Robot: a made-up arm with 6 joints. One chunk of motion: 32 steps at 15 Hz.
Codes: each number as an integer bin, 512 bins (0 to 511) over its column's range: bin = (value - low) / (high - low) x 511, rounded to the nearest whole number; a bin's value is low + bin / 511 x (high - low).
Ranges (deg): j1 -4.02..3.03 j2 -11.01..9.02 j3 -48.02..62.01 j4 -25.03..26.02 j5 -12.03..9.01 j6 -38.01..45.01
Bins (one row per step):
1: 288 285 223 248 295 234
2: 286 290 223 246 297 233
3: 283 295 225 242 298 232
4: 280 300 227 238 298 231
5: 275 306 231 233 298 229
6: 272 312 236 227 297 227
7: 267 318 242 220 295 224
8: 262 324 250 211 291 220
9: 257 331 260 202 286 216
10: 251 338 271 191 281 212
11: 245 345 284 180 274 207
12: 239 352 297 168 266 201
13: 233 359 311 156 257 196
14: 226 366 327 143 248 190
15: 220 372 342 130 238 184
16: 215 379 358 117 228 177
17: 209 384 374 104 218 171
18: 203 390 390 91 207 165
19: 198 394 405 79 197 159
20: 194 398 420 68 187 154
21: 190 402 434 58 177 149
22: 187 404 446 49 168 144
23: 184 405 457 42 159 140
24: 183 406 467 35 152 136
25: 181 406 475 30 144 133
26: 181 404 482 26 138 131
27: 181 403 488 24 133 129
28: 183 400 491 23 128 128
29: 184 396 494 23 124 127
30: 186 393 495 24 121 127
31: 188 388 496 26 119 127
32: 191 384 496 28 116 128
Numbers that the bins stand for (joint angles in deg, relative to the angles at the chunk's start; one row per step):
1: -0.05 0.16 0.00 -0.25 0.12 0.01
2: -0.07 0.36 0.00 -0.45 0.20 -0.16
3: -0.12 0.55 0.43 -0.85 0.24 -0.32
4: -0.16 0.75 0.86 -1.25 0.24 -0.48
5: -0.23 0.98 1.72 -1.75 0.24 -0.81
6: -0.27 1.22 2.80 -2.35 0.20 -1.13
7: -0.34 1.45 4.09 -3.05 0.12 -1.62
8: -0.41 1.69 5.81 -3.95 -0.05 -2.27
9: -0.47 1.96 7.96 -4.85 -0.25 -2.92
10: -0.56 2.24 10.33 -5.95 -0.46 -3.57
11: -0.64 2.51 13.13 -7.05 -0.75 -4.38
12: -0.72 2.79 15.93 -8.25 -1.08 -5.35
13: -0.81 3.06 18.95 -9.45 -1.45 -6.17
14: -0.90 3.34 22.39 -10.74 -1.82 -7.14
15: -0.98 3.57 25.62 -12.04 -2.23 -8.12
16: -1.05 3.85 29.07 -13.34 -2.64 -9.25
17: -1.14 4.04 32.51 -14.64 -3.05 -10.23
18: -1.22 4.28 35.96 -15.94 -3.51 -11.20
19: -1.29 4.43 39.19 -17.14 -3.92 -12.18
20: -1.34 4.59 42.42 -18.24 -4.33 -12.99
21: -1.40 4.75 45.43 -19.24 -4.74 -13.80
22: -1.44 4.83 48.01 -20.13 -5.11 -14.61
23: -1.48 4.87 50.38 -20.83 -5.48 -15.26
24: -1.50 4.90 52.54 -21.53 -5.77 -15.91
25: -1.52 4.90 54.26 -22.03 -6.10 -16.40
26: -1.52 4.83 55.77 -22.43 -6.35 -16.73
27: -1.52 4.79 57.06 -22.63 -6.55 -17.05
28: -1.50 4.67 57.70 -22.73 -6.76 -17.21
29: -1.48 4.51 58.35 -22.73 -6.92 -17.38
30: -1.45 4.39 58.56 -22.63 -7.05 -17.38
31: -1.43 4.20 58.78 -22.43 -7.13 -17.38
32: -1.38 4.04 58.78 -22.23 -7.25 -17.21

